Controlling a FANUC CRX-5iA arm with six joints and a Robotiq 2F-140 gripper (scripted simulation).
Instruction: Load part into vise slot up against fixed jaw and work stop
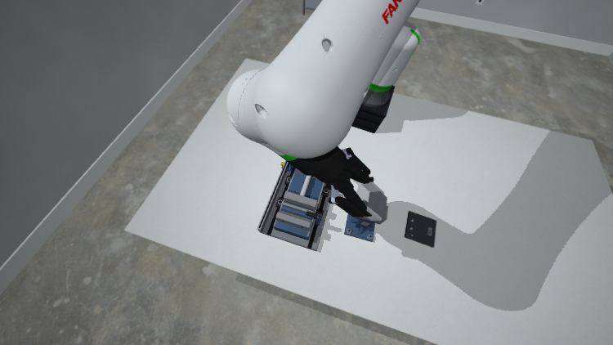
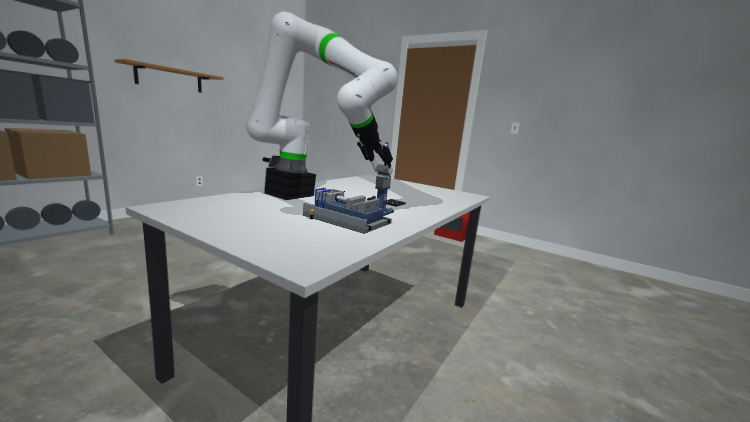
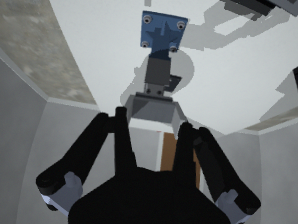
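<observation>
Now: hand 2 cm above the part and 1 cm to the right of it. Also, from my hand: air cylinder rod 18 cm to the right, 13 cm below, 5 cm behind; vise 18 cm to the right, 16 cm below, 3 cm behind; air cylinder 18 cm to the right, 13 cm below, 12 cm behind.
</observation>
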